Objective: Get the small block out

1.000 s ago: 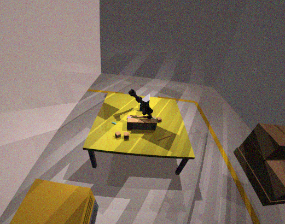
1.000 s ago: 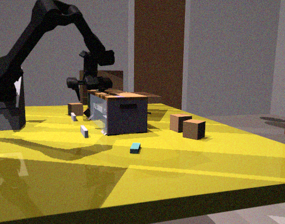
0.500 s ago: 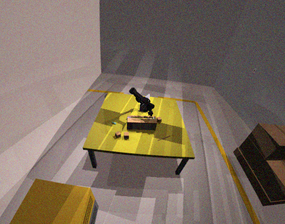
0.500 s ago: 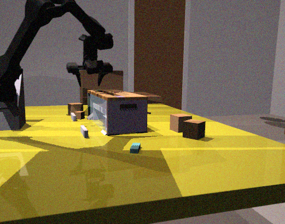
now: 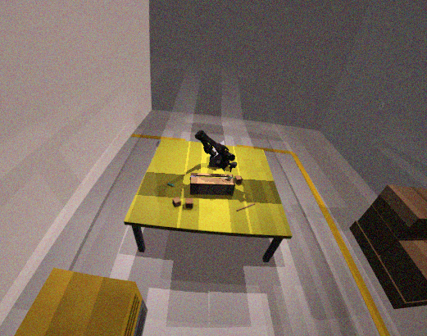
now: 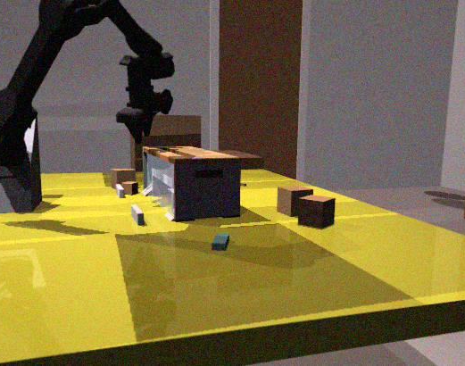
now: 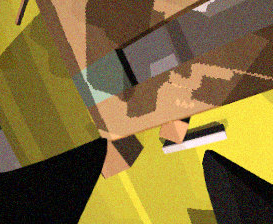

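The small block lies 14 cm below my gripper tip, 4 cm behind it and 2 cm to the left of it. The rest, counted from my gripper tip: teal piece: 50 cm to the right, 15 cm below, 10 cm ahead.
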